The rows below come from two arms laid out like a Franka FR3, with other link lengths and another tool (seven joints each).
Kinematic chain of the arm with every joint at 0, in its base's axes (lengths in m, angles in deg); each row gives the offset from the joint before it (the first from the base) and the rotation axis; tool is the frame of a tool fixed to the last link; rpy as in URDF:
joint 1: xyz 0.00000 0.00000 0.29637 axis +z
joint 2: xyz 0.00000 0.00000 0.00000 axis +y
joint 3: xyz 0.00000 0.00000 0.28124 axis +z
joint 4: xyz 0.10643 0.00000 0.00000 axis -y
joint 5: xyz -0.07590 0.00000 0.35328 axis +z
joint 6: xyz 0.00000 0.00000 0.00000 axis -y
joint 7: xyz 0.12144 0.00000 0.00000 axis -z
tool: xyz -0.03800 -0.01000 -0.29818 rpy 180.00 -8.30 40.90
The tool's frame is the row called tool.
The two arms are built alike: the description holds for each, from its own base.
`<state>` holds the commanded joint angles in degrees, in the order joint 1, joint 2, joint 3, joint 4, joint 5, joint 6, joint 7, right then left.
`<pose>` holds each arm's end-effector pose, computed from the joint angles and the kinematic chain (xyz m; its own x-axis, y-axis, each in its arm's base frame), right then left.
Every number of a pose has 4 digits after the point.
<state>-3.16 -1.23 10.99 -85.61 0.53 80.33 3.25 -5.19 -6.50 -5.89 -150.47 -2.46 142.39 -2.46</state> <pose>0.5021 0.0644 0.3864 0.7015 0.7068 0.0914 0.7120 -0.7005 -0.0474 0.4087 -0.0937 0.0463 0.8214 0.5587 0.1147 0.5633 -0.8262 -0.0095</pose>
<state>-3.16 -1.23 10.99 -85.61 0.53 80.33 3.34 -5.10 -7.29 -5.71 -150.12 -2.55 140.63 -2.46</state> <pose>0.5021 0.0644 0.3864 0.7026 0.7057 0.0914 0.7110 -0.7016 -0.0473 0.4066 -0.0916 0.0519 0.8195 0.5631 0.1065 0.5677 -0.8231 -0.0164</pose>
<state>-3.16 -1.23 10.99 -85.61 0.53 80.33 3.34 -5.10 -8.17 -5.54 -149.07 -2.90 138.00 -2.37</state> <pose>0.5021 0.0644 0.3864 0.7026 0.7057 0.0914 0.7110 -0.7016 -0.0473 0.4063 -0.0915 0.0615 0.8178 0.5676 0.0948 0.5717 -0.8202 -0.0219</pose>
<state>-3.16 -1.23 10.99 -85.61 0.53 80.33 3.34 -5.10 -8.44 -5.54 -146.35 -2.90 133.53 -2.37</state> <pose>0.5021 0.0644 0.3864 0.7026 0.7057 0.0914 0.7110 -0.7016 -0.0473 0.4083 -0.0930 0.0752 0.8213 0.5656 0.0749 0.5692 -0.8213 -0.0385</pose>
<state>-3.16 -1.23 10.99 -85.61 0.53 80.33 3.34 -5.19 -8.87 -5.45 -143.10 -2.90 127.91 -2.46</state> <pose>0.5021 0.0644 0.3864 0.7026 0.7057 0.0914 0.7110 -0.7016 -0.0473 0.4085 -0.0945 0.0930 0.8241 0.5643 0.0490 0.5664 -0.8219 -0.0604</pose>
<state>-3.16 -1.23 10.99 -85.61 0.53 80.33 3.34 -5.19 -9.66 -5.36 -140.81 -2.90 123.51 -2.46</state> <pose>0.5021 0.0644 0.3864 0.7026 0.7057 0.0914 0.7110 -0.7016 -0.0473 0.4072 -0.0945 0.1095 0.8254 0.5636 0.0316 0.5643 -0.8221 -0.0755</pose>
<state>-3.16 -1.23 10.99 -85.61 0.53 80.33 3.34 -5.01 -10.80 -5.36 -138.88 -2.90 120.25 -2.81</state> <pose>0.5021 0.0644 0.3864 0.7026 0.7057 0.0914 0.7110 -0.7016 -0.0473 0.4095 -0.0943 0.1276 0.8214 0.5696 0.0297 0.5700 -0.8178 -0.0786</pose>
